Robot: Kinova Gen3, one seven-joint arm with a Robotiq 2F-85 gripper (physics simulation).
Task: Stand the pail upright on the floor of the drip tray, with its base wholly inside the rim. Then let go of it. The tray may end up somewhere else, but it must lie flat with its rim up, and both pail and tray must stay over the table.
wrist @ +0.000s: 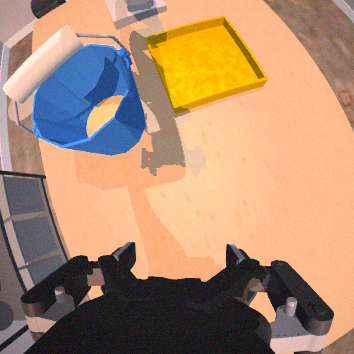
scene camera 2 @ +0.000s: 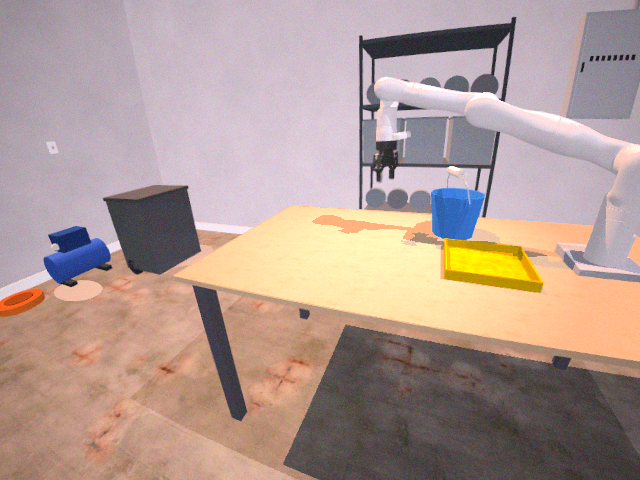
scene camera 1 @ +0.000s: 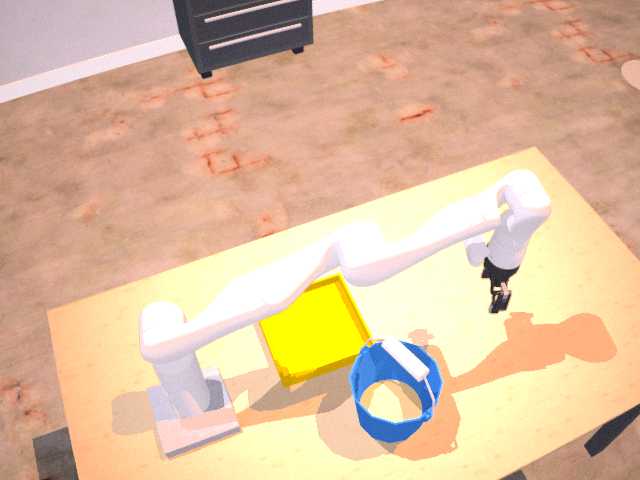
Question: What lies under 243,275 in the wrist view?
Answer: My gripper.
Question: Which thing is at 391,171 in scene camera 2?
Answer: My gripper.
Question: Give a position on a blue pail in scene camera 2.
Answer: At 452,217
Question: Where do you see a yellow drip tray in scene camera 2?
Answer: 507,266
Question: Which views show the yellow drip tray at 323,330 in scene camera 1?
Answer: The wrist view, scene camera 2 and scene camera 1: all of them.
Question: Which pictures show my gripper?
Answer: The wrist view, scene camera 2 and scene camera 1: all of them.
